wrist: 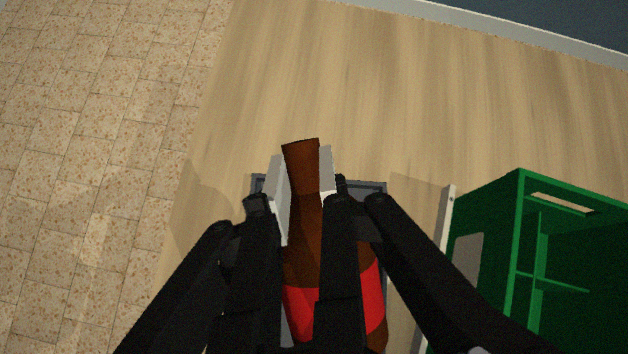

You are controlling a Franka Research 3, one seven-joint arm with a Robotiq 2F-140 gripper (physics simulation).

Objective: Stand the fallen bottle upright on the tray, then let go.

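A brown bottle [305,215] with a red label shows in the wrist view, its neck between the light finger pads and its body running down toward the bottom edge behind the fingers. My gripper [304,168] is shut on the bottle's neck. A grey tray [367,188] lies behind the gripper and bottle; its far rim shows on both sides of the fingers. Most of the tray and the bottle's base are hidden, so I cannot tell whether the base touches the tray.
A green crate [517,240] with inner dividers stands at the right. A thin whitish upright edge [445,220] stands between the tray and the crate. The wooden surface [360,90] runs behind them, with floor tiles [75,125] at the left and a pale strip along the top right.
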